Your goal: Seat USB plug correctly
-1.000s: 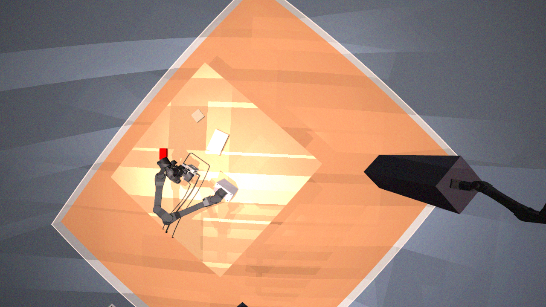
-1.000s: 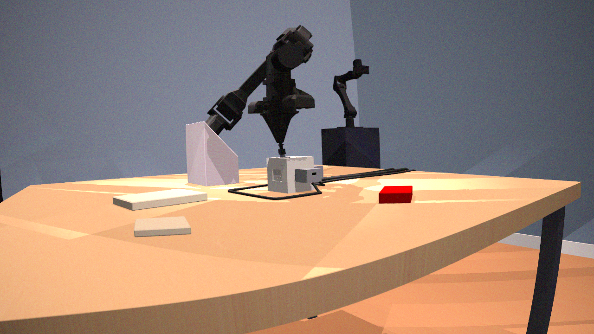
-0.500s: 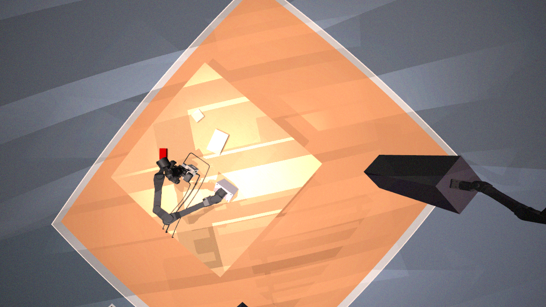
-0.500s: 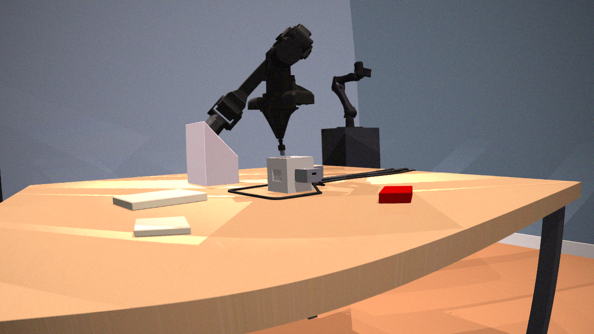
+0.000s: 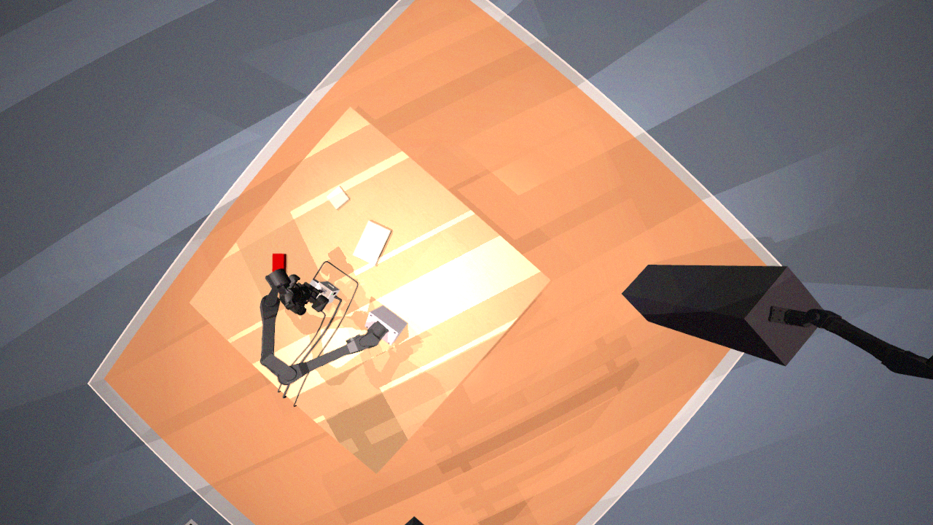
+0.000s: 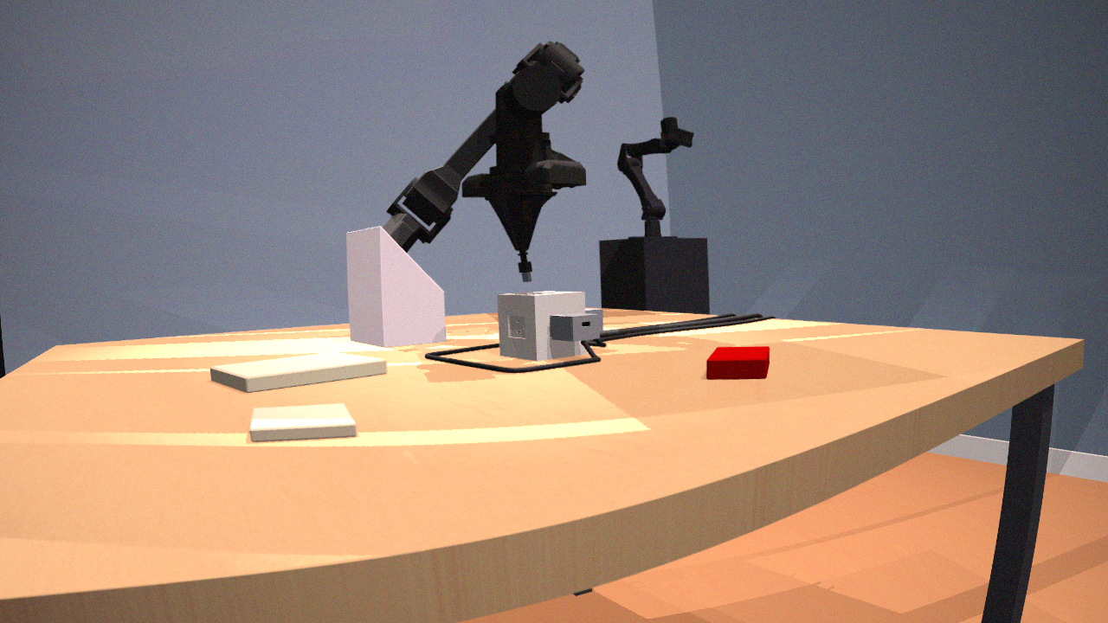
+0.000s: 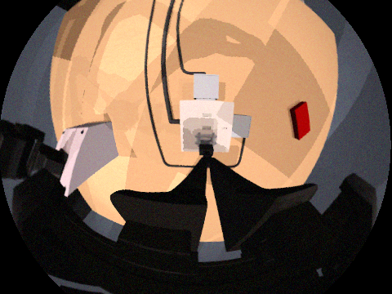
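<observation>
My gripper tip is now 10 mm to the right of the socket and 60 mm above it. Round my gripper tip: red block: 280 mm ahead, 100 mm to the left, 120 mm below; then usb plug: 20 mm below.
</observation>
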